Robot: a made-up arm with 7 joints. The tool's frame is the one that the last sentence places.
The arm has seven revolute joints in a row. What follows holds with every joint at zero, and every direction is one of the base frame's.
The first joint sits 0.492 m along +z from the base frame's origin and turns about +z.
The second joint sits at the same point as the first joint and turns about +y.
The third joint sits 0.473 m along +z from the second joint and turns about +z.
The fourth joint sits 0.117 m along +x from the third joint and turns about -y.
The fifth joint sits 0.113 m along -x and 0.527 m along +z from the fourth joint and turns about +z.
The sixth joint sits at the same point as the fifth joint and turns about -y.
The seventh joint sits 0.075 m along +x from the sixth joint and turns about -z.
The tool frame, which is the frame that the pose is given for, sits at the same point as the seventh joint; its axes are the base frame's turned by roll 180, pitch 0 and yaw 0 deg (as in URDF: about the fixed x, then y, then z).
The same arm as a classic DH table. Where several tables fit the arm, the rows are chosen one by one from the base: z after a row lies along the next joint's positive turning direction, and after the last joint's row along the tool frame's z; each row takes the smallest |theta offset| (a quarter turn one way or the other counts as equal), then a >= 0, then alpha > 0; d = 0 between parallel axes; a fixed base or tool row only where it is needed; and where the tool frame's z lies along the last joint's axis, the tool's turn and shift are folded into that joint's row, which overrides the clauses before.
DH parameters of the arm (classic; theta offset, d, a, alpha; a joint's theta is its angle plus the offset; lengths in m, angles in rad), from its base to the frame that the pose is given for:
joint 1: 0 0.492 0 -1.5708
joint 2: 0 0 0 1.5708
joint 3: 0 0.473 0.117 1.5708
joint 4: 0 0 -0.113 -1.5708
joint 5: 0 0.527 0 1.5708
joint 6: 0 0 0.075 1.5708
joint 7: 0 0 0 0

